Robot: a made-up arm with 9 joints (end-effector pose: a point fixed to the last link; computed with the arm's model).
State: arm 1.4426 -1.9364 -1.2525 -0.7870 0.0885 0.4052 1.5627 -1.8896 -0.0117
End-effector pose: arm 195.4 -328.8 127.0 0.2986 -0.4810 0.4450 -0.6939
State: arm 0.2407 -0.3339 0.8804 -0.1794 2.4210 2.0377 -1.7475 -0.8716 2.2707
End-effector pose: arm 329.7 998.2 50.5 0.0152 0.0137 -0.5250 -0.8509
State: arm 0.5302 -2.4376 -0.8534 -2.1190 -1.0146 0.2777 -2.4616 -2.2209 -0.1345
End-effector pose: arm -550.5 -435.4 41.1 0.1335 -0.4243 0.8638 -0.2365
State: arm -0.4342 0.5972 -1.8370 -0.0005 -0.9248 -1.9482 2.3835 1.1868 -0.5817
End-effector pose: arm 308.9 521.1 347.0 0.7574 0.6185 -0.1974 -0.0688
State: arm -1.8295 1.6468 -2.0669 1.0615 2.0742 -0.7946 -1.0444 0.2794 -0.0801
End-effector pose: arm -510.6 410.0 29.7 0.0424 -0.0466 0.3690 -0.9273
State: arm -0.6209 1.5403 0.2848 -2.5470 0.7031 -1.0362 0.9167 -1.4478 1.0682
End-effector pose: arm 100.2 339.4 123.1 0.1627 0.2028 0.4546 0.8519
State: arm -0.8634 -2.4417 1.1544 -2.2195 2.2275 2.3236 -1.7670 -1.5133 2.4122
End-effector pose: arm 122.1 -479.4 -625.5 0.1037 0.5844 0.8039 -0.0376
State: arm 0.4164 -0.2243 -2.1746 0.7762 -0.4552 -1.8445 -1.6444 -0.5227 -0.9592
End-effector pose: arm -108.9 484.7 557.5 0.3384 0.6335 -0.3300 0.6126
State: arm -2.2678 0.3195 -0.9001 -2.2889 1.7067 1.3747 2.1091 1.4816 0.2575
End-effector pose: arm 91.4 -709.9 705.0 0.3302 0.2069 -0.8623 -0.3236
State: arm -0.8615 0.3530 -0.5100 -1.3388 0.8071 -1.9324 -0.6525 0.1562 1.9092
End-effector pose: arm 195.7 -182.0 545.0 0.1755 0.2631 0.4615 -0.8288
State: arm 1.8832 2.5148 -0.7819 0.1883 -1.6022 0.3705 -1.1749 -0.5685 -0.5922
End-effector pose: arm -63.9 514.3 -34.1 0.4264 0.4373 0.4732 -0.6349
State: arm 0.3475 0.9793 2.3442 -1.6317 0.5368 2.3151 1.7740 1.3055 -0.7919
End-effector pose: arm 382.3 -430.8 712.3 0.1613 -0.0663 -0.8856 -0.4306
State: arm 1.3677 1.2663 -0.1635 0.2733 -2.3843 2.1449 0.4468 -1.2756 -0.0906
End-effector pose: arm -29.1 250.9 62.4 0.2518 -0.6265 -0.1369 -0.7248
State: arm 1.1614 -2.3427 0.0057 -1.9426 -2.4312 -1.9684 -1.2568 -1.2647 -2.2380
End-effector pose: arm -728.5 -282.1 105.4 0.9064 -0.1450 0.3932 0.0525
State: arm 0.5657 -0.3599 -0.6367 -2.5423 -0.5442 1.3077 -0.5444 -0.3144 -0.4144
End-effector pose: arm 209.9 -26.1 382.4 0.1225 -0.7026 0.6627 0.2287
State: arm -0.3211 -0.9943 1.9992 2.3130 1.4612 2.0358 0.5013 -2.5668 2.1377
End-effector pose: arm -32.4 -51.3 135.9 0.1175 -0.3563 -0.8876 -0.2673
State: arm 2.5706 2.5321 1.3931 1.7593 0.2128 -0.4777 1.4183 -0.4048 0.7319
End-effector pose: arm 91.4 -148.1 -195.3 0.5969 0.3305 0.6907 -0.2397
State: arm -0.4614 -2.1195 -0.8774 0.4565 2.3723 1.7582 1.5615 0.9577 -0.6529
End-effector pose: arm -184.1 -338.1 727.9 0.0939 -0.9120 0.3206 0.2382
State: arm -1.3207 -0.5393 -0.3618 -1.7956 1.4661 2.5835 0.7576 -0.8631 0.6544
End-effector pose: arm 245.8 -162.0 -124.4 0.1571 -0.2660 -0.9283 0.2069
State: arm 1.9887 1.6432 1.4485 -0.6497 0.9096 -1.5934 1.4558 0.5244 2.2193
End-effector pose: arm -80.7 -432.1 -93.4 0.0697 -0.7437 -0.6329 0.2037
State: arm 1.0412 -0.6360 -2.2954 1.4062 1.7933 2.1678 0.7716 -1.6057 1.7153
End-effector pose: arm -227.9 -175.7 351.4 0.5827 -0.7634 -0.2623 0.0943
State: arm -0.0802 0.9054 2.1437 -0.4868 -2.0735 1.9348 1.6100 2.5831 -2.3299
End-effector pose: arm 363.4 809.6 718.1 0.0296 -0.4926 0.1191 0.8615
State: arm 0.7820 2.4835 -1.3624 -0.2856 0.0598 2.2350 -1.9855 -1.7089 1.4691
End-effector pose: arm -139.4 -900.7 -48.3 0.4620 0.6359 -0.5917 0.1794
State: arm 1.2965 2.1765 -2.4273 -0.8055 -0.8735 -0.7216 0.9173 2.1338 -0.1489
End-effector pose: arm 87.7 0.8 361.0 0.3894 0.5065 -0.6355 0.4335
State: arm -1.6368 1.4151 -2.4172 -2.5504 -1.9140 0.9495 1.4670 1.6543 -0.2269
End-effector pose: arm 433.2 -564.2 13.3 0.6527 -0.5967 0.2376 0.4019
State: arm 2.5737 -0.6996 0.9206 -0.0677 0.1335 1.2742 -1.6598 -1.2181 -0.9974
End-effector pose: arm 213.7 -486.9 -676.2 0.8530 -0.2343 -0.1310 0.4476
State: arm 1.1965 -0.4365 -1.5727 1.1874 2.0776 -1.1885 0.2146 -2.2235 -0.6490
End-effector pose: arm -39.2 -331.3 1.4 0.4764 -0.2525 -0.3661 -0.7585
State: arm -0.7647 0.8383 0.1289 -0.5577 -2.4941 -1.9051 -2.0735 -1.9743 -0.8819
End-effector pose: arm 33.0 494.1 -411.2 0.8268 0.4230 0.2488 0.2749
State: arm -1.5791 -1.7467 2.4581 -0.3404 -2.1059 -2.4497 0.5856 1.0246 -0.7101
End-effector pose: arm 299.0 59.1 -318.5 0.7217 0.1750 0.2963 -0.6006
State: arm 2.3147 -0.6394 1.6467 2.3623 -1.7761 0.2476 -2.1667 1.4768 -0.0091
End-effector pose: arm 80.4 488.6 321.1 0.7022 0.0183 -0.1920 0.6853
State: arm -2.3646 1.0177 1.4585 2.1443 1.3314 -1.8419 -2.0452 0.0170 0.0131
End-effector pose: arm 645.9 -557.1 -107.7 0.7212 -0.5251 0.3507 -0.2849
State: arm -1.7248 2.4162 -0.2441 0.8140 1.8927 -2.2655 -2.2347 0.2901 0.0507
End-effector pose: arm 458.7 100.2 690.2 0.4129 0.7914 -0.0220 0.4503
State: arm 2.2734 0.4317 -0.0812 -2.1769 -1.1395 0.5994 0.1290 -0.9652 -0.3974
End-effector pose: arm 22.4 72.9 235.9 0.6488 0.7110 -0.1003 -0.2517
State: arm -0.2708 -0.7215 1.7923 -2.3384 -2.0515 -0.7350 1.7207 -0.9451 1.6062
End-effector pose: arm -199.5 41.2 442.4 0.3574 0.6598 -0.1482 -0.6441
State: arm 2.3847 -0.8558 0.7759 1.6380 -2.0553 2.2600 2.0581 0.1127 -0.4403
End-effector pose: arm 640.7 -296.1 266.9 0.7843 0.3654 -0.2021 -0.4589
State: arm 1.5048 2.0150 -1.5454 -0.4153 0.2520 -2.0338 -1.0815 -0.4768 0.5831
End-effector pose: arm -9.2 -624.3 166.5 0.7159 0.0425 0.4351 -0.5444
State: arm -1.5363 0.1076 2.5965 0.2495 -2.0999 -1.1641 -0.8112 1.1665 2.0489
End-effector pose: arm 136.1 431.4 490.7 0.7653 -0.4428 -0.0235 -0.4666
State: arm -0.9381 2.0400 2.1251 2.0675 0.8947 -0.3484 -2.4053 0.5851 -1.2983
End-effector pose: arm 886.6 42.4 25.3 0.6018 -0.2585 -0.7511 0.0825
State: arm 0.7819 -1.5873 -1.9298 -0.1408 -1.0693 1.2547 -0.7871 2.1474 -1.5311
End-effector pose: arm 98.6 271.9 170.6 0.4194 0.8902 0.0502 0.1709
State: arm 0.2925 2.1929 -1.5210 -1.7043 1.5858 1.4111 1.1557 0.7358 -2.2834
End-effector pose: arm -207.6 -334.0 532.8 0.4562 -0.2865 0.1830 0.8223
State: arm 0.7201 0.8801 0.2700 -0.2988 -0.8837 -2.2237 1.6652 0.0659 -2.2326
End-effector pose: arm -41.1 127.3 660.7 0.2694 0.9346 0.0336 -0.2298
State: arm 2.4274 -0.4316 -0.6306 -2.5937 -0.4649 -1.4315 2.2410 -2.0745 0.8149
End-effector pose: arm 386.9 -249.8 -0.1 0.1415 -0.6683 0.6712 -0.2879
